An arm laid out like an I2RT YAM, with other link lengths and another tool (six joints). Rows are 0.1 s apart.
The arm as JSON. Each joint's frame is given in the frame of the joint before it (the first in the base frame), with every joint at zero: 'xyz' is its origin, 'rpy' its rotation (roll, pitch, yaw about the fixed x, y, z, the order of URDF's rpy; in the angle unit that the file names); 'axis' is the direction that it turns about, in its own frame. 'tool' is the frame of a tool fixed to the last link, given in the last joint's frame.
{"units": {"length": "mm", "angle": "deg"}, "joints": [
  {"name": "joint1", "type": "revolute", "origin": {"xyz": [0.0, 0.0, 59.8], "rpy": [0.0, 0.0, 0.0]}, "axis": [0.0, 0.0, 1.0]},
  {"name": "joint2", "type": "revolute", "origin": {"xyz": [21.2, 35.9, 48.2], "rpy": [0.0, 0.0, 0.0]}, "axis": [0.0, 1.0, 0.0]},
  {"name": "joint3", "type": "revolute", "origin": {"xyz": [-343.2, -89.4, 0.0], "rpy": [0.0, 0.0, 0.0]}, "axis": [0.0, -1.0, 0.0]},
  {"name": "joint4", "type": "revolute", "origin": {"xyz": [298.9, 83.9, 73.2], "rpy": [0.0, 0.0, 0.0]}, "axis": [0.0, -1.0, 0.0]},
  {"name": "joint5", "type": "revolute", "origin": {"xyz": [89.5, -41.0, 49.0], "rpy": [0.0, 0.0, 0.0]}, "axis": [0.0, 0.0, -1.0]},
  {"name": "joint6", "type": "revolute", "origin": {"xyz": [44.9, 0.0, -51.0], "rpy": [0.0, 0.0, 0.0]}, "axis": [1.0, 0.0, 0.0]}
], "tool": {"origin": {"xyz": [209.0, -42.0, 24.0], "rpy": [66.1, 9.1, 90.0]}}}
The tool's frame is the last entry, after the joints.
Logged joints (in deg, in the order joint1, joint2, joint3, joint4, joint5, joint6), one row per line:
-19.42, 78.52, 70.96, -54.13, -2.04, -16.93
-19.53, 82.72, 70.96, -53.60, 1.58, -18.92
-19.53, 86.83, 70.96, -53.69, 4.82, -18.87
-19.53, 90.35, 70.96, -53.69, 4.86, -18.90
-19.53, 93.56, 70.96, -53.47, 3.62, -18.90
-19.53, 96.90, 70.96, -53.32, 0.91, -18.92
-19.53, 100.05, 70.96, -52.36, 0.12, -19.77
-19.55, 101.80, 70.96, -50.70, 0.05, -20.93
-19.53, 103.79, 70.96, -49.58, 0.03, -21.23
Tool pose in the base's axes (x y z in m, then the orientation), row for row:
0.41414, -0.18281, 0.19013, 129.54, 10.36, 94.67
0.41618, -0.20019, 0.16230, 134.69, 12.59, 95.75
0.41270, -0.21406, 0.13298, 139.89, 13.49, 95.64
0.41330, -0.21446, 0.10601, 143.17, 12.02, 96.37
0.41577, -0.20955, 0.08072, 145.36, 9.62, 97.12
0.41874, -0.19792, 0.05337, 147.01, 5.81, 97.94
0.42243, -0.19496, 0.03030, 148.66, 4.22, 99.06
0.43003, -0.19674, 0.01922, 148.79, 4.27, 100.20
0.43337, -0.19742, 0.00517, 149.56, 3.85, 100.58
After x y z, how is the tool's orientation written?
As angles about the fixed x, y, z axes (roll, pitch, yaw), in degrees.
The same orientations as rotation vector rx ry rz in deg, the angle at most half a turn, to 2 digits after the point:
86.51, 102.30, 38.15
87.43, 106.10, 32.35
90.26, 108.69, 26.97
92.70, 111.23, 25.75
94.99, 113.45, 26.34
97.75, 115.80, 28.80
98.70, 118.13, 29.17
97.65, 119.29, 29.34
97.99, 120.20, 29.13

